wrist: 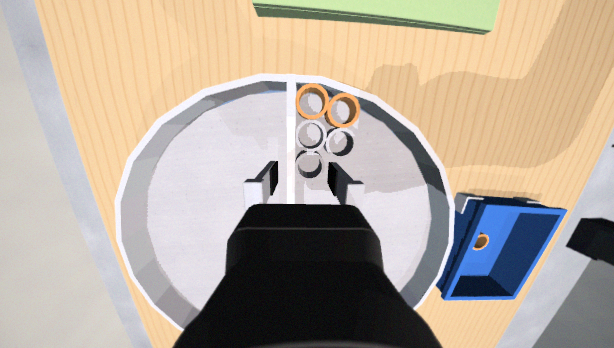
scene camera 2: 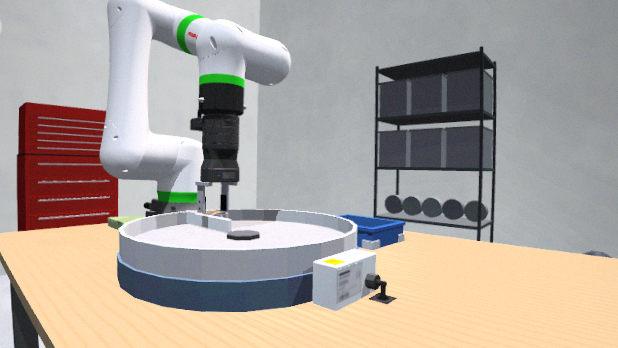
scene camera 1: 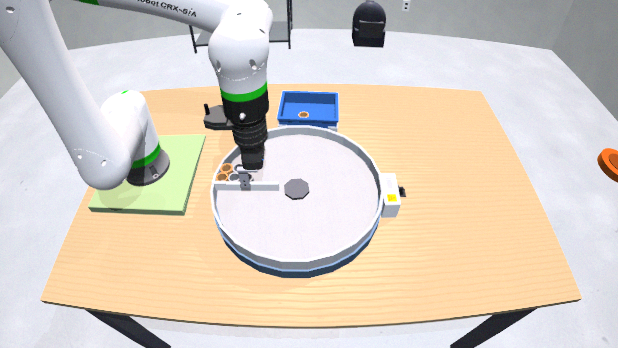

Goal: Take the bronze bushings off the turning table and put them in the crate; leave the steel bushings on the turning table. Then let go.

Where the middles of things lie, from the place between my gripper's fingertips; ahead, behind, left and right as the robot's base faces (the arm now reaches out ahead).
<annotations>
Now: the blue crate (scene camera 1: 323, 107) 33 cm to the left of my hand, 16 cm ahead of it and 6 cm below it.
</annotations>
